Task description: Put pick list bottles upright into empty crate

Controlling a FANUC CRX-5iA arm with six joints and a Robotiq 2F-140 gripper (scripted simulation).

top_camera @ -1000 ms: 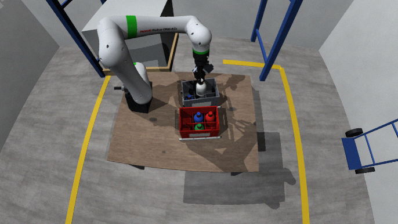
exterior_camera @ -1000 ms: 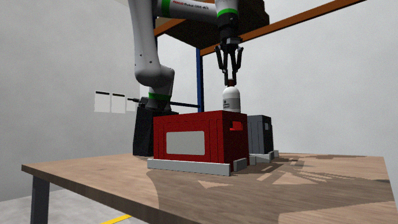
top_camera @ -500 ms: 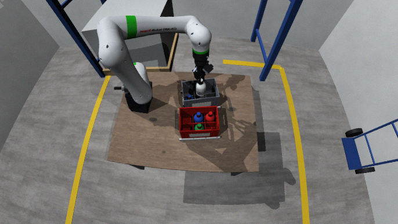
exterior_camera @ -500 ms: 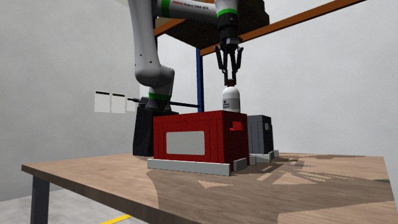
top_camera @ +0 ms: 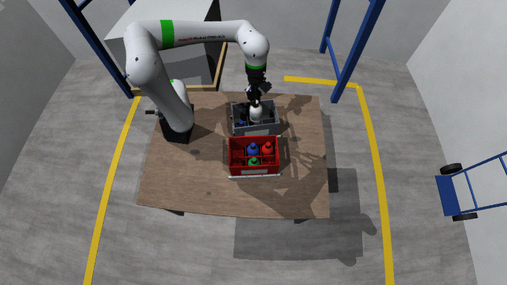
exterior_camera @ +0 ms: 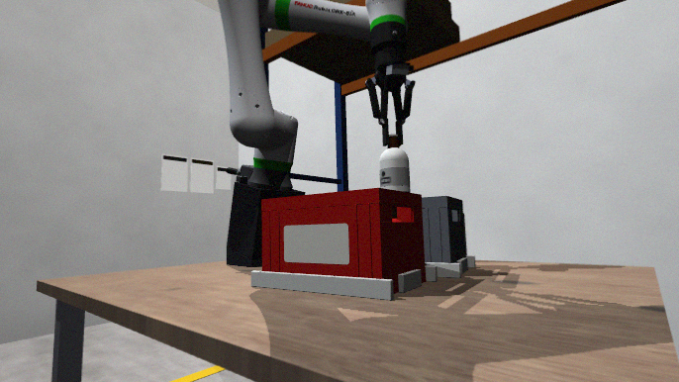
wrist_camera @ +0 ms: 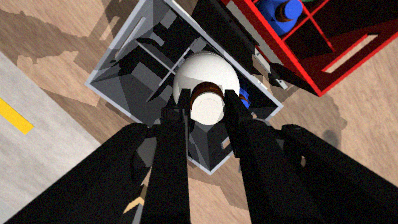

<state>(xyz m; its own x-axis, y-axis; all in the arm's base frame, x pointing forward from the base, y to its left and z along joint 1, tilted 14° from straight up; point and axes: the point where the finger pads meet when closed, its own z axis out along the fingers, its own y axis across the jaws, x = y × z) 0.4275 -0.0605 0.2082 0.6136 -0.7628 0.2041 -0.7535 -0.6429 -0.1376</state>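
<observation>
Now: hand 80 mm above the white bottle. From my hand the other things lie so: grey crate: 270 mm below, 40 mm to the left; red bottle: 260 mm below, 170 mm to the right, 50 mm ahead; blue bottle: 260 mm below, 90 mm behind.
</observation>
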